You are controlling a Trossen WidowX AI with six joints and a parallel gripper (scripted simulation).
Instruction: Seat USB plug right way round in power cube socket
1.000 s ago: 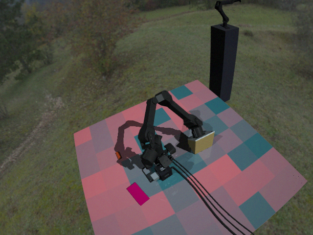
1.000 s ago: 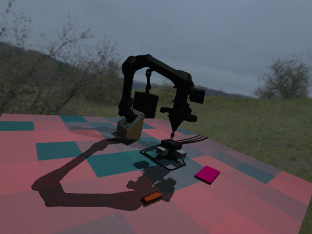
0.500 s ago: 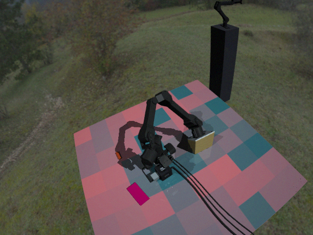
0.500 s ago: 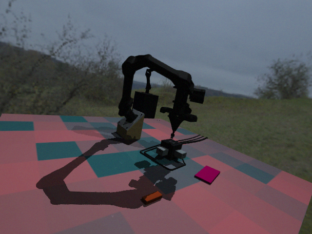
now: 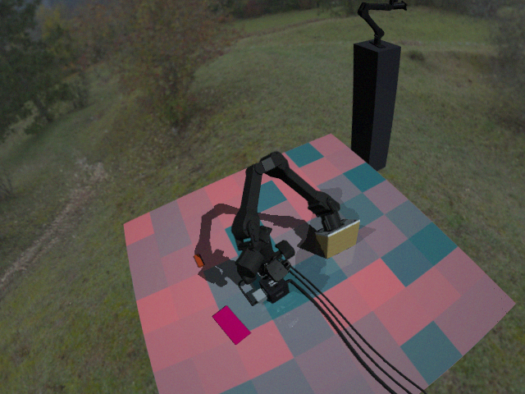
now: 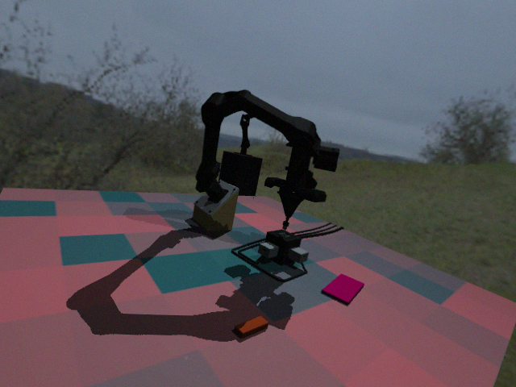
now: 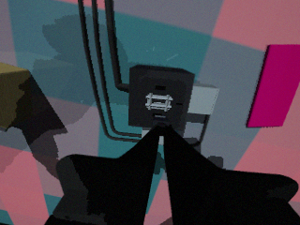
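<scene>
Right now the white-framed socket is 60 mm below my gripper tip. From my gripper tip the other things lie so: orange block 280 mm to the right, 210 mm ahead, 130 mm below; then black USB plug 20 mm below; then flat magenta slab 200 mm ahead, 130 mm below, 50 mm to the left.
</scene>
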